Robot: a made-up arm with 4 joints.
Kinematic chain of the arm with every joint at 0, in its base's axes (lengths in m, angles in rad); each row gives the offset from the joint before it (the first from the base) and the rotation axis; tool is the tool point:
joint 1: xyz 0 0 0.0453 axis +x
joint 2: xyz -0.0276 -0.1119 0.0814 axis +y
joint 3: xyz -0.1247 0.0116 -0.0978 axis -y
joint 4: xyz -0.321 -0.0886 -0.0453 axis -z
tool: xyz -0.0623 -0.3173 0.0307
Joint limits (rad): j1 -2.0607..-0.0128 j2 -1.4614..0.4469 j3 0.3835..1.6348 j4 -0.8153..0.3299
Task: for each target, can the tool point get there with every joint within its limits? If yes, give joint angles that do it. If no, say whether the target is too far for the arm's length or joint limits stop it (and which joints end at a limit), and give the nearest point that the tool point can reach.
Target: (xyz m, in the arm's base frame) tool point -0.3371 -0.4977 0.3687
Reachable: yes | joints -1.1078 0.0185 0.9783 -0.1353
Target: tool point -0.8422 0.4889 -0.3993
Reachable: no: too far | nearest point -0.6650 0.2763 0.4294 | short by 0.874 m
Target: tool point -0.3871 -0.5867 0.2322
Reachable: yes | joints -0.9344 -0.1026 0.7963 0.0936
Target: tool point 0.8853 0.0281 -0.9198
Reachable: no: too far | nearest point 0.3810 -0.4741 -0.3591 | short by 0.906 m
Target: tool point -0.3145 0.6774 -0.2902
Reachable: no: joint limits stop it (at a limit: joint 1, joint 2, joint 3, joint 4) | nearest point -0.3157 0.2487 0.4247 | short by 0.834 m
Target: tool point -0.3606 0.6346 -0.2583
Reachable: no: joint limits stop it (at a limit: joint 1, joint 2, joint 3, joint 4) | nearest point -0.3157 0.2487 0.4247 | short by 0.786 m
